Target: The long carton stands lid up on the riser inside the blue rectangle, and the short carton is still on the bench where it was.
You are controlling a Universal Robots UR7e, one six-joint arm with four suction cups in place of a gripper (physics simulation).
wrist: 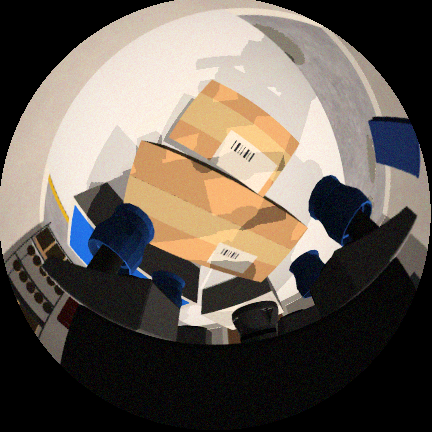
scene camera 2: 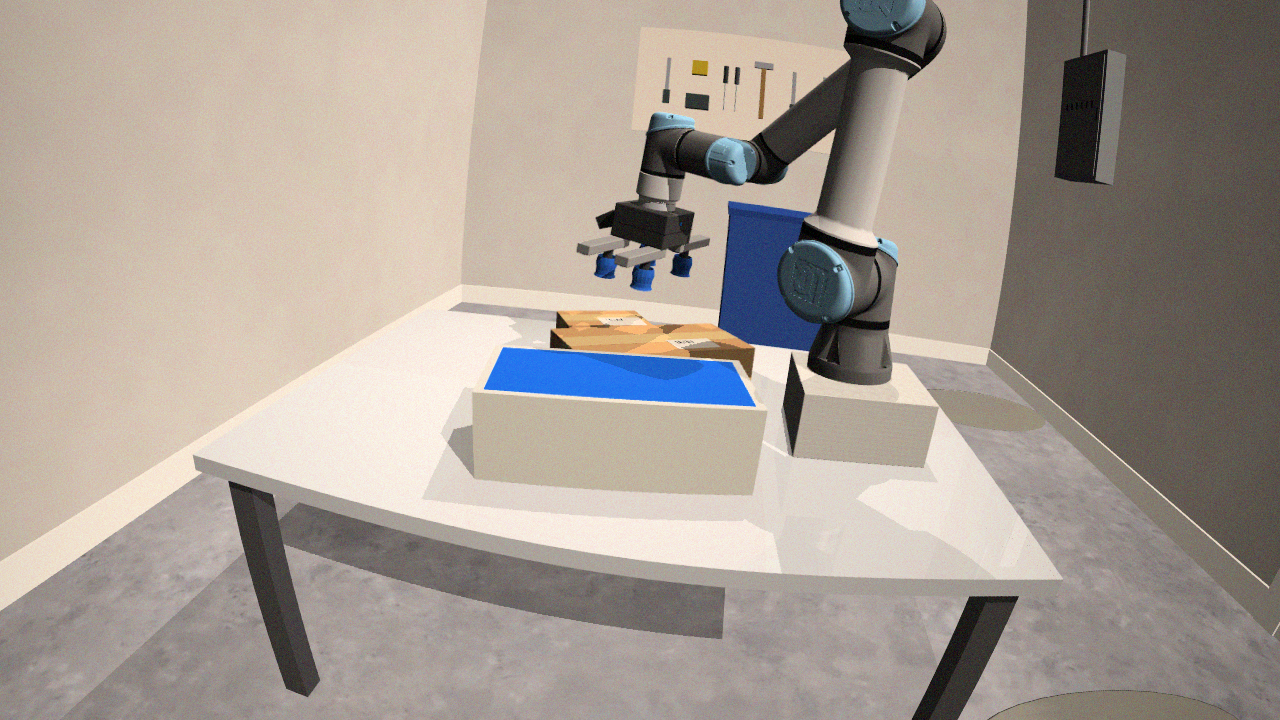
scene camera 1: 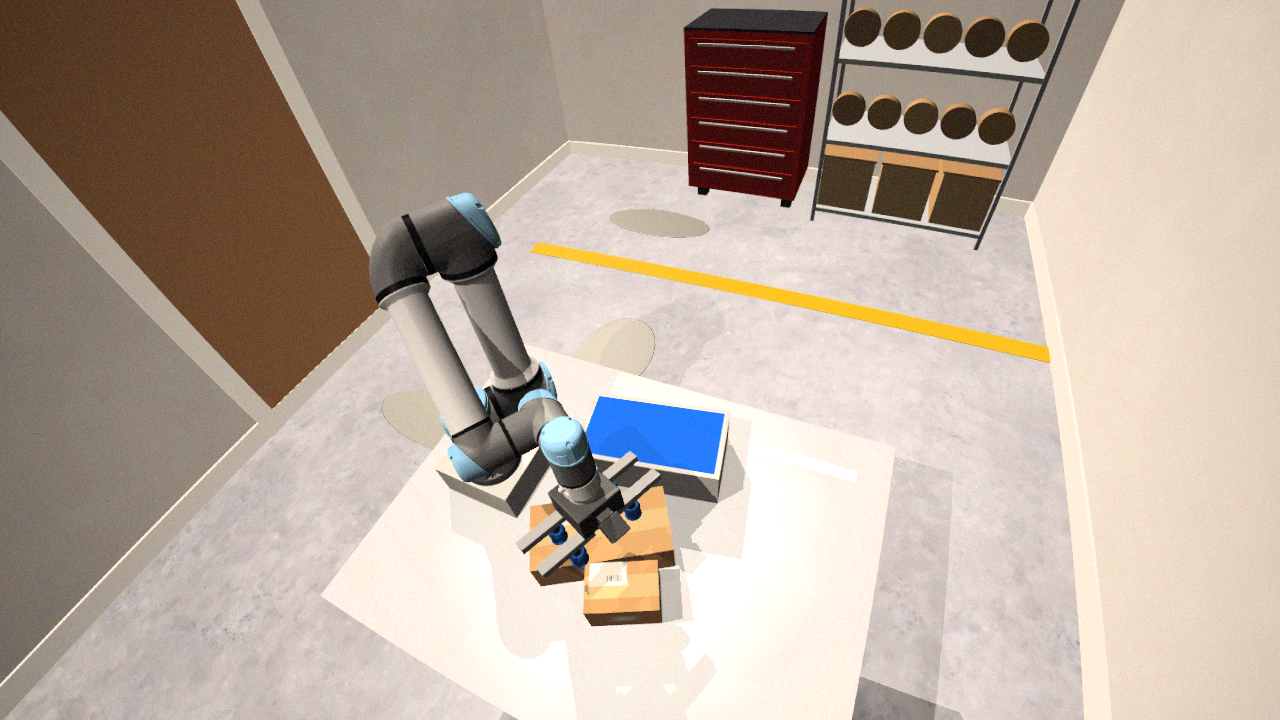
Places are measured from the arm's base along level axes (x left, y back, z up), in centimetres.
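Pixels of known places: hand, its tool point: [wrist: 236, 252] [scene camera 2: 643, 274]; arm's base, origin of its link: [wrist: 254, 311] [scene camera 2: 849, 370].
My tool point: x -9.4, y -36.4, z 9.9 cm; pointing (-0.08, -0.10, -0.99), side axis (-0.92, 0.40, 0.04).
For each thing: its top centre in the pictures, then the offset to it from my tool point. Level surfaces: height alone.
- long carton, centre of its top: [wrist: 215, 230] [scene camera 2: 653, 337] [scene camera 1: 598, 527] dy +2.9, dx +3.2, dz -10.1 cm
- bench, height of its surface: dz -20.1 cm
- riser, centre of its top: [scene camera 2: 618, 374] [scene camera 1: 652, 432] [wrist: 116, 275] dy +0.6, dx +30.0, dz -8.1 cm
- blue rectangle, centre of its top: [scene camera 2: 618, 374] [scene camera 1: 652, 432] dy +0.6, dx +30.0, dz -8.1 cm
- short carton, centre of its top: [wrist: 239, 133] [scene camera 2: 603, 317] [scene camera 1: 621, 586] dy -7.3, dx -6.9, dz -10.1 cm
The long carton [scene camera 1: 656, 540] [scene camera 2: 617, 340] [wrist: 200, 205] lies flat on the bench [scene camera 1: 805, 555] [scene camera 2: 358, 402], taped and labelled face up, beside the riser [scene camera 2: 617, 447]. The blue rectangle [scene camera 1: 666, 431] [scene camera 2: 608, 371] on the riser's top holds no carton. The short carton [scene camera 1: 626, 601] [scene camera 2: 586, 317] [wrist: 230, 120] stands on the bench close along the long carton's side away from the riser, label up. My gripper [scene camera 1: 595, 530] [scene camera 2: 644, 265] [wrist: 235, 245] is open, its cups bare, above the long carton with a gap below. Its bars are turned diagonally to that carton. One cup is hidden in scene camera 1.
The arm's base block [scene camera 2: 859, 420] stands on the bench beside the riser and near the long carton. A blue cabinet [scene camera 2: 765, 277] stands behind the bench. A red drawer cabinet [scene camera 1: 751, 116] and a shelf rack [scene camera 1: 935, 69] stand by the far wall.
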